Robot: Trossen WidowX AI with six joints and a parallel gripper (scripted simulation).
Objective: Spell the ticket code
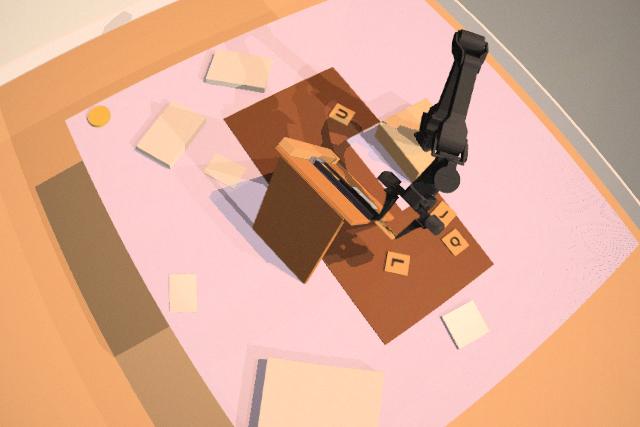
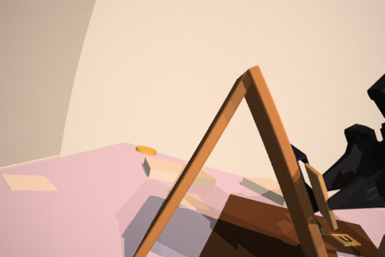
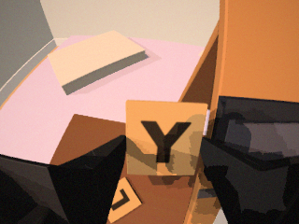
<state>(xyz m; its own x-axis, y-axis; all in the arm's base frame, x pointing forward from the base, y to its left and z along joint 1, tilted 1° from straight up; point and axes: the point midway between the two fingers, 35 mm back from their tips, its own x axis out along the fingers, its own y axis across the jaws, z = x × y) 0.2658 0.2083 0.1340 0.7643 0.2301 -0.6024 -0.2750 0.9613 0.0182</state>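
Right now the letter tile is 50 mm ahead of my gripper tip and 190 mm to the right of it. From my gripper tip the other things lie so: y tile right at my gripper tip; brown mat 90 mm behind, 200 mm to the right, 170 mm below; white ticket 20 mm behind, 120 mm to the right, 80 mm below.
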